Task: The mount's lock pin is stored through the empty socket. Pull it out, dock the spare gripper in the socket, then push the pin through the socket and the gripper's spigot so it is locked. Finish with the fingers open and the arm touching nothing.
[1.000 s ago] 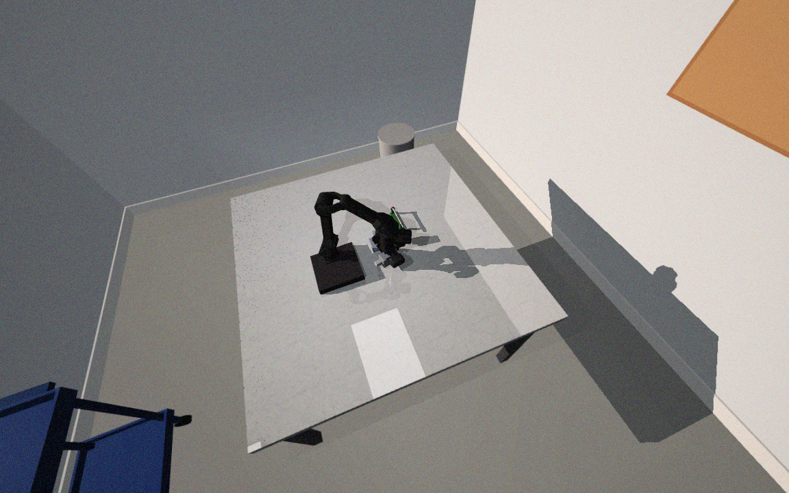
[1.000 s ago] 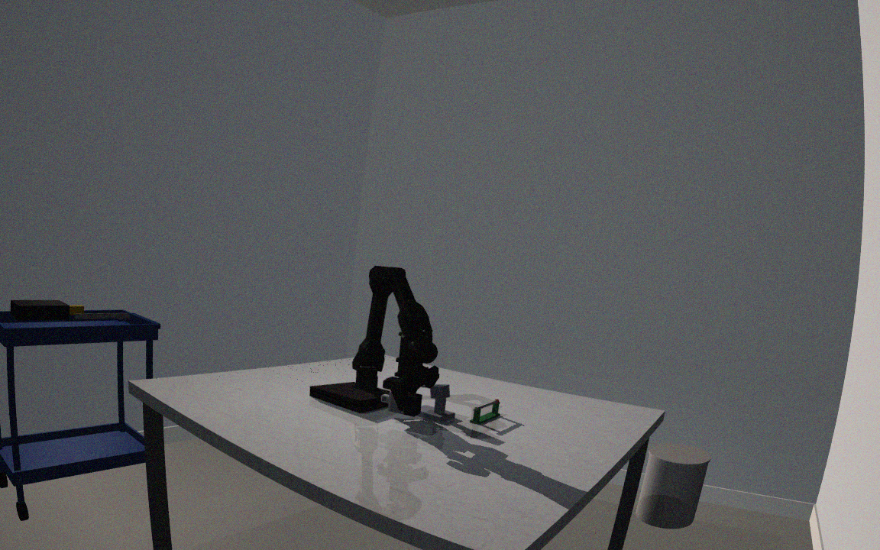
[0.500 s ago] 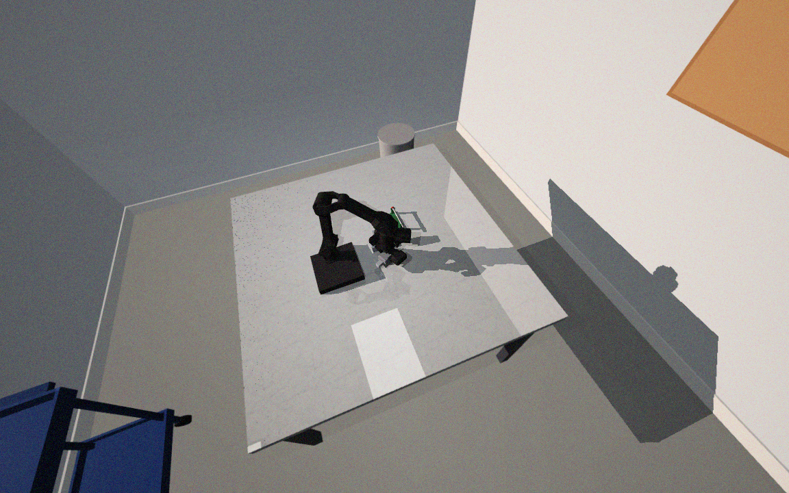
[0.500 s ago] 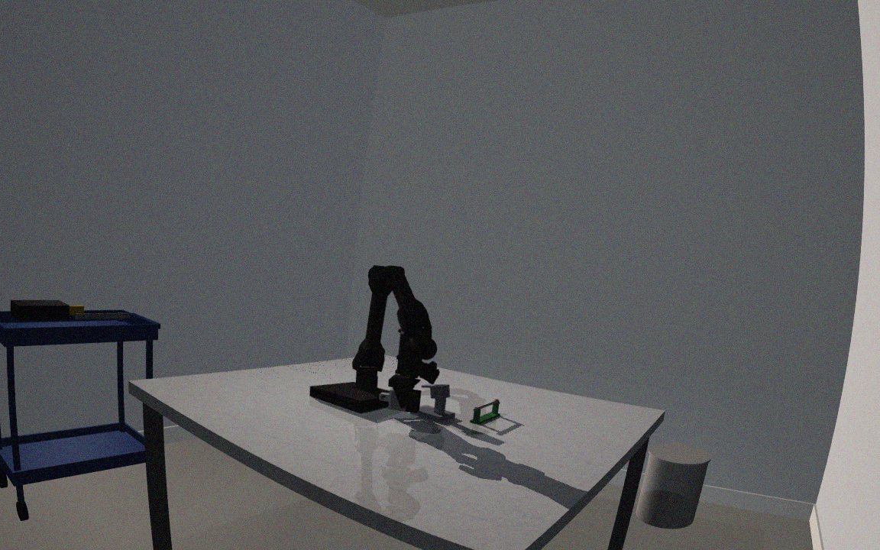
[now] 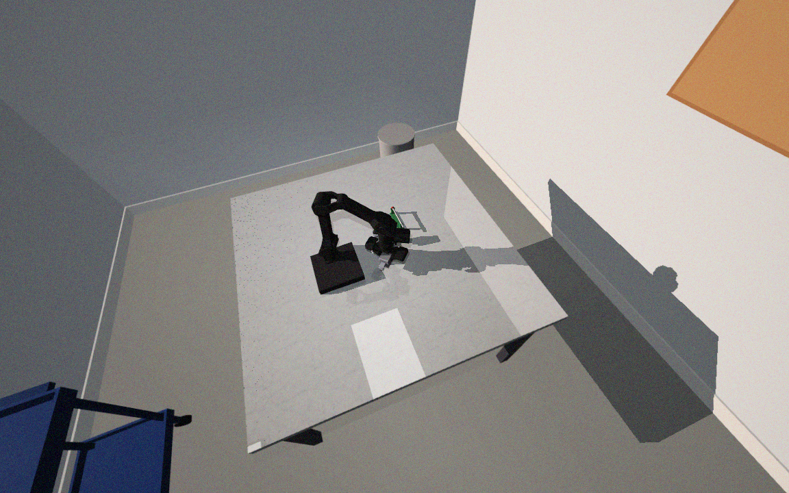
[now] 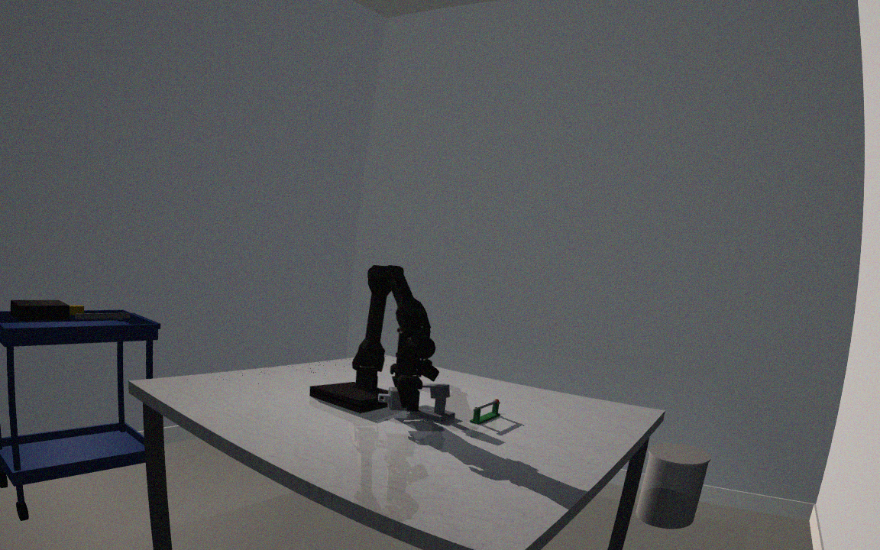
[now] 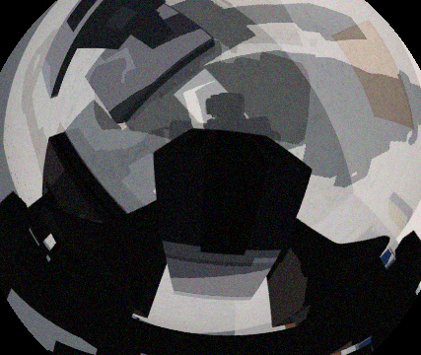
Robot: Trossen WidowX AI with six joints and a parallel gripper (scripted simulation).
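The spare gripper is 20 mm above my gripper tip, 10 mm to the right of it and 10 mm behind it. Round my gripper tip: mount: 140 mm to the left, 20 mm ahead; then green rack: 240 mm to the left, 140 mm ahead, 30 mm below.
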